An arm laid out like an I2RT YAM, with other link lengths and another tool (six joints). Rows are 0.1 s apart.
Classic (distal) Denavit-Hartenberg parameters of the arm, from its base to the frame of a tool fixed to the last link. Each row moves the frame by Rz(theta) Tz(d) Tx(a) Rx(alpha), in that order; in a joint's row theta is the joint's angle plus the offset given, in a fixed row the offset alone. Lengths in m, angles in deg.
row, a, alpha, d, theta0
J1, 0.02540, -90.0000, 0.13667, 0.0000
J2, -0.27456, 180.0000, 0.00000, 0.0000
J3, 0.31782, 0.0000, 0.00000, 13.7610
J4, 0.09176, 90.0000, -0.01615, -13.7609
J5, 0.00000, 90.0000, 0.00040, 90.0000
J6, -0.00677, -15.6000, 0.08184, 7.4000
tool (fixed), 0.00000, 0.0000, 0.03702, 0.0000
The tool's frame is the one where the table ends.
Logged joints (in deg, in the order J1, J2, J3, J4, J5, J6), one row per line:
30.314 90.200 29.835 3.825 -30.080 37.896
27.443 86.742 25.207 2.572 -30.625 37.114
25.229 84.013 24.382 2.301 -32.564 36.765
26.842 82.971 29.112 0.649 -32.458 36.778
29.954 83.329 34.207 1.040 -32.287 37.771
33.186 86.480 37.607 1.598 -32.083 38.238
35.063 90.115 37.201 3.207 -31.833 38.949
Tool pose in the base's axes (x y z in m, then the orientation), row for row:
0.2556 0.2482 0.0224 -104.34 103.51 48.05
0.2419 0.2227 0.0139 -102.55 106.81 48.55
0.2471 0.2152 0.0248 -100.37 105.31 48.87
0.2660 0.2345 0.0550 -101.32 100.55 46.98
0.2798 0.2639 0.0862 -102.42 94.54 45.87
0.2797 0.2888 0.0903 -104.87 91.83 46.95
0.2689 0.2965 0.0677 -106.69 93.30 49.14
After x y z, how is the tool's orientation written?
As a rotation vector, in degrees.
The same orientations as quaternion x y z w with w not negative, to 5 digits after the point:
-0.65831 0.65307 0.30316 0.21960
-0.64351 0.67025 0.30466 0.20939
-0.63656 0.66789 0.30994 0.22947
-0.65167 0.64672 0.30217 0.25648
-0.66878 0.61733 0.29952 0.28622
-0.68377 0.59875 0.30612 0.28328
-0.68701 0.60079 0.31643 0.25875

